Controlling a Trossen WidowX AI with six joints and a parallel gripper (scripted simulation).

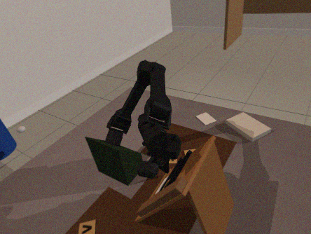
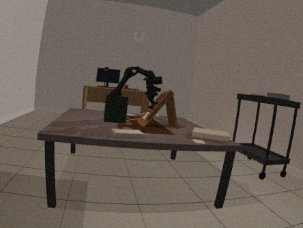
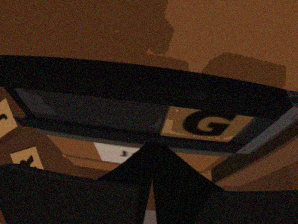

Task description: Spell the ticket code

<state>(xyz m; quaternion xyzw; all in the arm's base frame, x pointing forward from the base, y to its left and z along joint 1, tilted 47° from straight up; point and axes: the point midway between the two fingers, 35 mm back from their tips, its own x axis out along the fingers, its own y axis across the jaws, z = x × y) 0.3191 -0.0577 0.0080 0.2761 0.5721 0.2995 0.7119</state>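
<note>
Right now the tan letter tile is 3 cm to the right of my gripper tip, 2 cm ahead of it and 1 cm below it. The rest, counted from my gripper tip: white ticket 10 cm below, 4 cm behind, 1 cm to the left; then brown mat 17 cm below, 12 cm behind, 4 cm to the left.
</note>
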